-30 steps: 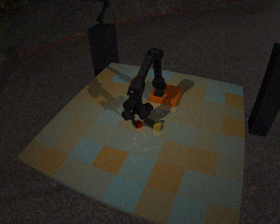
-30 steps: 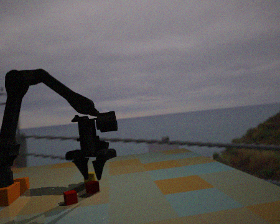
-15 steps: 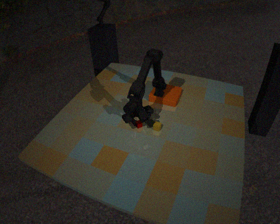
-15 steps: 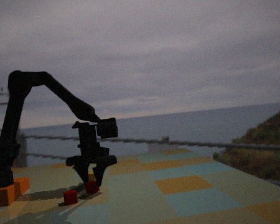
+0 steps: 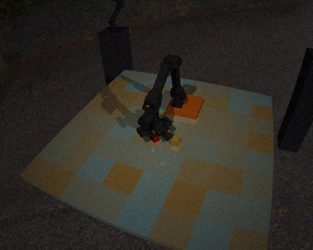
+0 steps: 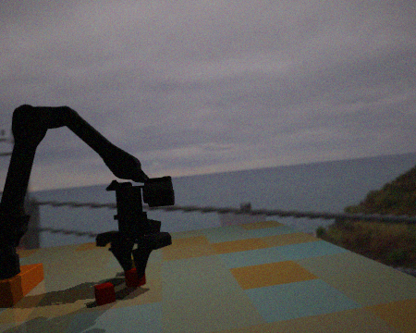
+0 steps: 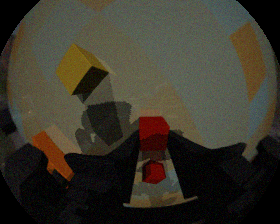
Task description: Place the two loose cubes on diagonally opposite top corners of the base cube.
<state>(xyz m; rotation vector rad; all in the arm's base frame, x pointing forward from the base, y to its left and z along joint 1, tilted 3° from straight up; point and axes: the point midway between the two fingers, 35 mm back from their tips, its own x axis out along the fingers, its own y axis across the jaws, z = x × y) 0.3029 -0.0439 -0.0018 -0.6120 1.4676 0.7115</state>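
Now: the yellow base cube 1 cm behind my gripper tip and 12 cm to the left of it. The rest, counted from my gripper tip: red cube (6 cm behind, 8 cm to the right).
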